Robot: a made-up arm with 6 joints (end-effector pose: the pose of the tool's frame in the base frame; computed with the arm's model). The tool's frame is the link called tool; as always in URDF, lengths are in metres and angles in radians. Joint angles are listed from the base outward.
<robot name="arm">
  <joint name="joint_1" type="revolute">
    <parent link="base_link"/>
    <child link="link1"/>
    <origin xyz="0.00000 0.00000 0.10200" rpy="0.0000 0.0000 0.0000"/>
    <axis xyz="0 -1 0"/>
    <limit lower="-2.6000" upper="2.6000" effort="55" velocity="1.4"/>
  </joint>
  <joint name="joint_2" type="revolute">
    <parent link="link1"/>
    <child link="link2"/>
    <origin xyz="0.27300 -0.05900 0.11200" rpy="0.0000 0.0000 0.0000"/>
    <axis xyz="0 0 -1"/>
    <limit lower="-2.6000" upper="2.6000" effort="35" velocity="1.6"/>
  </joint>
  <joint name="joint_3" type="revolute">
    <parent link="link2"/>
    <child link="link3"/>
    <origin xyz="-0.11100 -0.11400 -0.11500" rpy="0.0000 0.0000 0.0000"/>
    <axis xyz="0 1 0"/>
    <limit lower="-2.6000" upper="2.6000" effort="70" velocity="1.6"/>
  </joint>
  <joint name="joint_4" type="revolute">
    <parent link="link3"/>
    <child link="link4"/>
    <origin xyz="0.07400 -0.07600 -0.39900" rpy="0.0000 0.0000 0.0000"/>
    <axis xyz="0 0 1"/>
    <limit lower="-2.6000" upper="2.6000" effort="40" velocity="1.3"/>
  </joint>
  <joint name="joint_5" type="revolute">
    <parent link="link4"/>
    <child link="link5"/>
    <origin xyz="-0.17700 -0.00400 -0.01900" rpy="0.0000 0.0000 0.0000"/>
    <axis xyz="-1 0 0"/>
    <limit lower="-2.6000" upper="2.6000" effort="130" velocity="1.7"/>
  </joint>
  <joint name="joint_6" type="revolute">
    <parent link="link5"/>
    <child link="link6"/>
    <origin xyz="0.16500 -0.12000 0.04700" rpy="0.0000 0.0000 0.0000"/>
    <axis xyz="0 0 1"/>
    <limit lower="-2.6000" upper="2.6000" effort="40" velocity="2.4"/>
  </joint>
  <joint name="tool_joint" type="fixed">
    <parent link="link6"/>
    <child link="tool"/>
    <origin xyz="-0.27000 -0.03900 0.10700" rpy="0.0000 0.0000 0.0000"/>
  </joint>
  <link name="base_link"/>
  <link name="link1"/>
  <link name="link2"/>
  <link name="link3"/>
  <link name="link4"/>
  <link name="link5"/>
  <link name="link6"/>
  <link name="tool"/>
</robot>
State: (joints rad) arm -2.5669 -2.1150 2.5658 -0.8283 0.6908 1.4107
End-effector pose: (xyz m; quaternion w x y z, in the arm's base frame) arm -0.4372 0.0535 -0.2855 0.6880 0.1320 0.0135 -0.7135
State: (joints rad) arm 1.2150 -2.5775 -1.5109 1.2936 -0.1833 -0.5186
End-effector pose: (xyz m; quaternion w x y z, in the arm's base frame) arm 0.1033 0.4161 0.4713 0.2929 0.0371 0.2466 -0.9231
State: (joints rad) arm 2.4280 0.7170 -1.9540 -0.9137 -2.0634 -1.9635
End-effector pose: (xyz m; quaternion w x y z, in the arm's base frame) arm -0.2207 -0.4936 0.1870 0.0561 0.1358 -0.4970 0.8552
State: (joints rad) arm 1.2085 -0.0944 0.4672 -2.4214 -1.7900 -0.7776
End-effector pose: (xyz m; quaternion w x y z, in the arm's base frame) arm 0.4387 0.0102 0.0374 0.1851 -0.7395 0.5307 0.3705
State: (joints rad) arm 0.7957 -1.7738 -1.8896 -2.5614 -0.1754 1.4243
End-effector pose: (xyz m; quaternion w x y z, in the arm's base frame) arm 0.0664 0.1545 0.1198 0.4403 0.7163 -0.3356 0.4248
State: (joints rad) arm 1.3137 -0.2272 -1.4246 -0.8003 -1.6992 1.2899
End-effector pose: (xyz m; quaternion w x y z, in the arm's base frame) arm 0.4103 -0.1245 1.0344 0.5254 0.0032 0.7112 -0.4671
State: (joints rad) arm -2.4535 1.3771 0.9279 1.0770 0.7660 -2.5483
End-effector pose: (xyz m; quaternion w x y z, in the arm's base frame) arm -0.3442 0.3150 0.1298 0.0320 0.9540 -0.2463 0.1677
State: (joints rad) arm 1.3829 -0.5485 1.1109 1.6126 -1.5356 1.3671
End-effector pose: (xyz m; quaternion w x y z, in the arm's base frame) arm 0.5274 -0.6160 -0.2359 0.1818 0.5416 0.3170 0.7571
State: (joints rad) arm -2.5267 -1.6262 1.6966 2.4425 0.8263 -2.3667
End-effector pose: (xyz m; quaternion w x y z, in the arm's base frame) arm -0.3124 -0.5190 -0.3637 0.2750 -0.3627 -0.8221 -0.3419
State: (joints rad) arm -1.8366 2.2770 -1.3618 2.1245 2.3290 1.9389
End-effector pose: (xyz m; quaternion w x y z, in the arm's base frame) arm -0.3328 0.0518 0.1832 0.9025 0.1758 -0.2457 -0.3070
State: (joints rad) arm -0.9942 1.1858 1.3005 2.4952 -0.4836 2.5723
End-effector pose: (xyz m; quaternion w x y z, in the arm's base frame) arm 0.0076 0.4450 -0.2031 0.0212 0.4277 -0.7851 0.4474
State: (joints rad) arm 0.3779 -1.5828 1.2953 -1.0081 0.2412 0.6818
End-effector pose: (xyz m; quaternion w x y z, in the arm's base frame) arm 0.3433 -0.4251 0.4549 0.6240 -0.6607 0.2383 0.3426
